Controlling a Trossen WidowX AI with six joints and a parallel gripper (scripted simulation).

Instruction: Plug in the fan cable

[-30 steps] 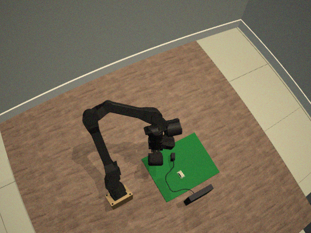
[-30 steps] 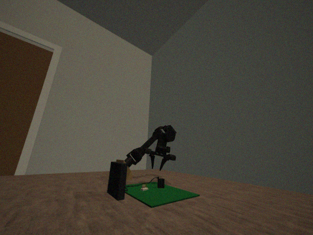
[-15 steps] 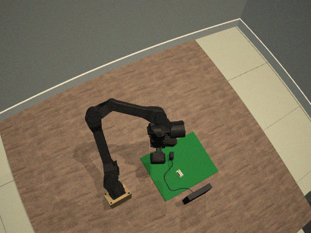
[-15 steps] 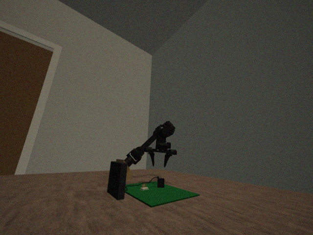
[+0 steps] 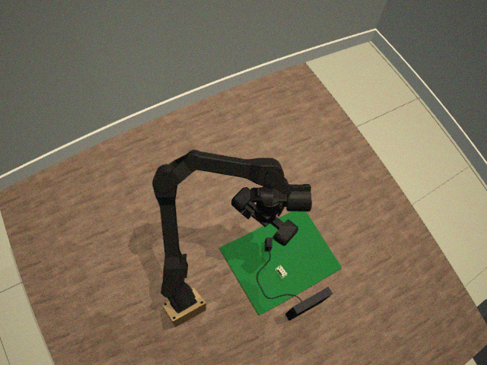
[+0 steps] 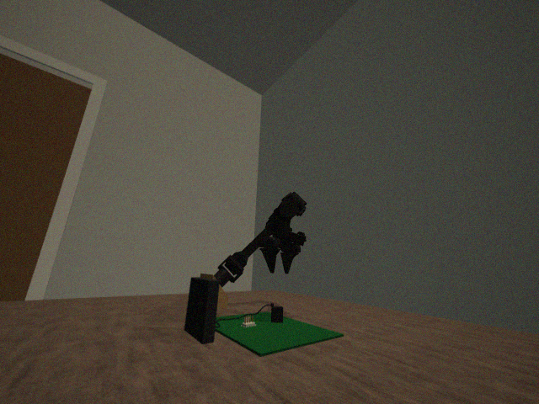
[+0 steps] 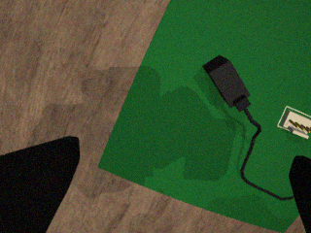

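Now: gripper tip 110 mm above the black fan plug, 30 mm to the left of it and 20 mm short of it. Round my gripper tip: black fan 250 mm to the right, 70 mm below; white four-pin fan header 130 mm below, 120 mm to the right, 10 mm ahead; green board 150 mm below, 90 mm to the right, 40 mm ahead.
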